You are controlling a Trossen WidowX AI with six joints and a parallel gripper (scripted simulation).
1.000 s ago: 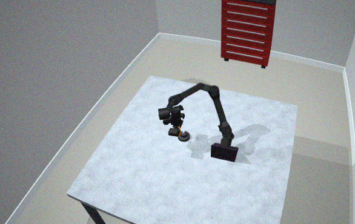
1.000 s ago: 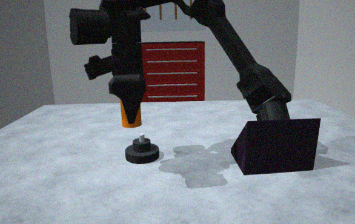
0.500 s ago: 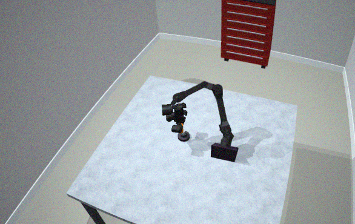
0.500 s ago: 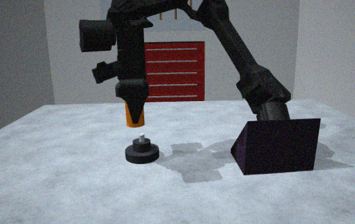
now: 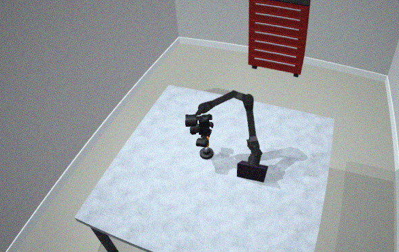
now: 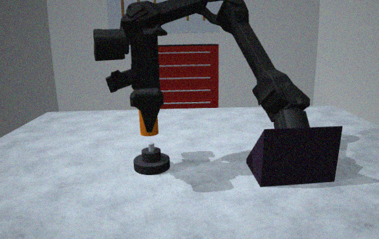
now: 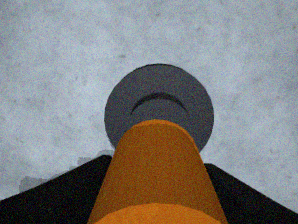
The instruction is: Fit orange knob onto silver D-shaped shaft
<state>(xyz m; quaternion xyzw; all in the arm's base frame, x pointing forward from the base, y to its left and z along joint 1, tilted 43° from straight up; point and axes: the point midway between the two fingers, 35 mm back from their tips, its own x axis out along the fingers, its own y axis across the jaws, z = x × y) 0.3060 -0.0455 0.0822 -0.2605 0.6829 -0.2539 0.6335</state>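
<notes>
My gripper tip is 6 cm above the round dark pedestal. Round my gripper tip: orange knob 3 cm above.
</notes>
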